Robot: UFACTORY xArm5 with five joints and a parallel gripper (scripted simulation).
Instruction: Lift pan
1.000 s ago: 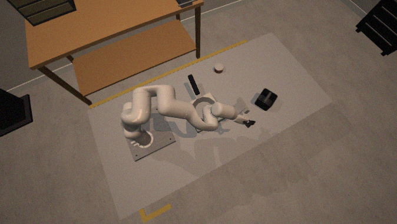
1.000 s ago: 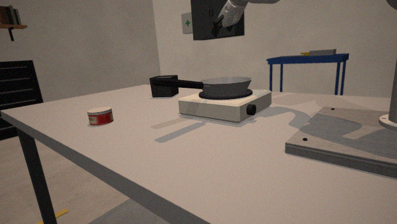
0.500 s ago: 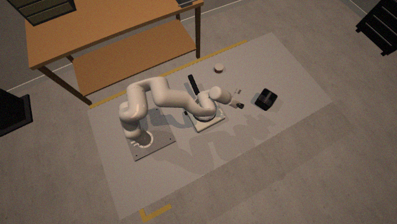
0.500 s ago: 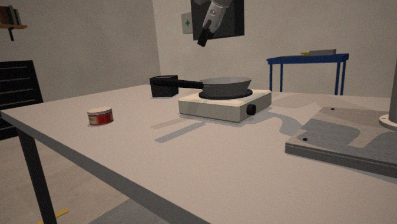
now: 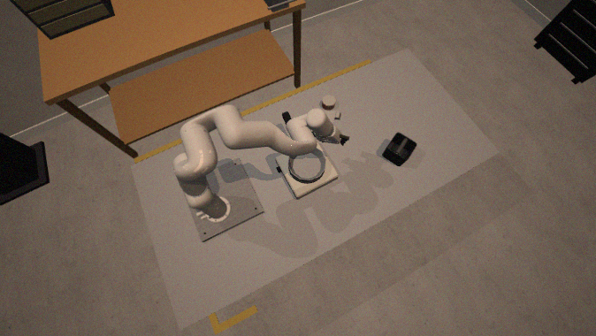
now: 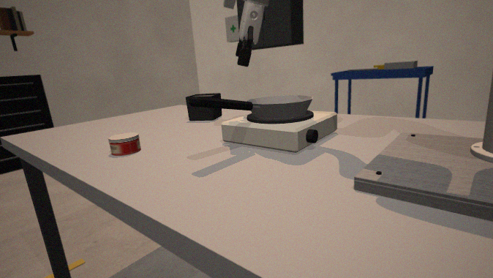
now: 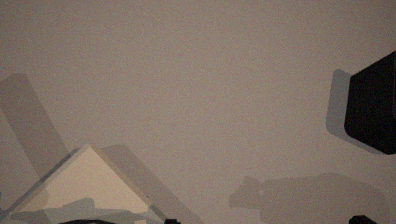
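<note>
Right now my hand is 13 cm above the pan, 12 cm past it and 7 cm to the right of it. Round my hand: hot plate (20 cm below, 15 cm behind, 1 cm to the left).
</note>
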